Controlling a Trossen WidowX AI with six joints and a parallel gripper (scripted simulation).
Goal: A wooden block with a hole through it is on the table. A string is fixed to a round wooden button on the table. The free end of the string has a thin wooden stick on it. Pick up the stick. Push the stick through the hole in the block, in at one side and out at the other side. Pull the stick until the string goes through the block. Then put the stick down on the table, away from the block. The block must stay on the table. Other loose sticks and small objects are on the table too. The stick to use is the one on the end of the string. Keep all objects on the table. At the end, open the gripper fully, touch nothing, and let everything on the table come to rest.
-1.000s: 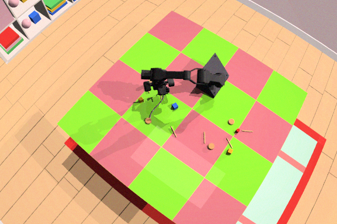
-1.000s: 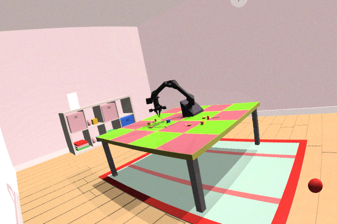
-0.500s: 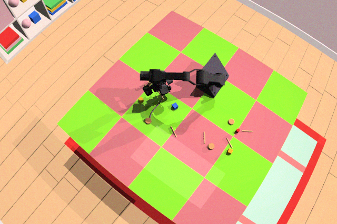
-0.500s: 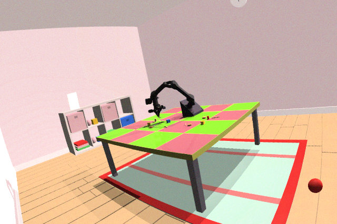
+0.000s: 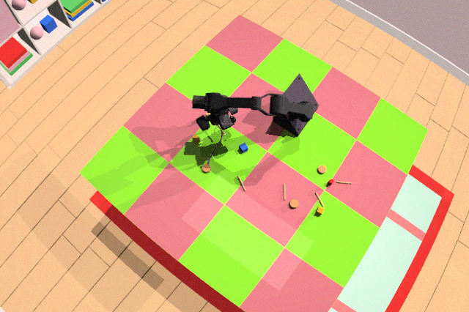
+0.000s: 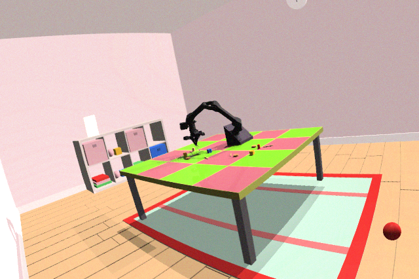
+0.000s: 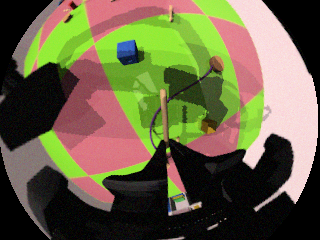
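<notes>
Now: the wooden block 4 cm behind my gripper tip, 8 cm to the right of it and 5 cm below it. Also, from my gripper tip: round wooden button: 19 cm ahead, 7 cm to the left, 5 cm below; red bead: 7 cm behind, 58 cm to the left, 4 cm below; blue block: 1 cm ahead, 16 cm to the left, 4 cm below.
</notes>
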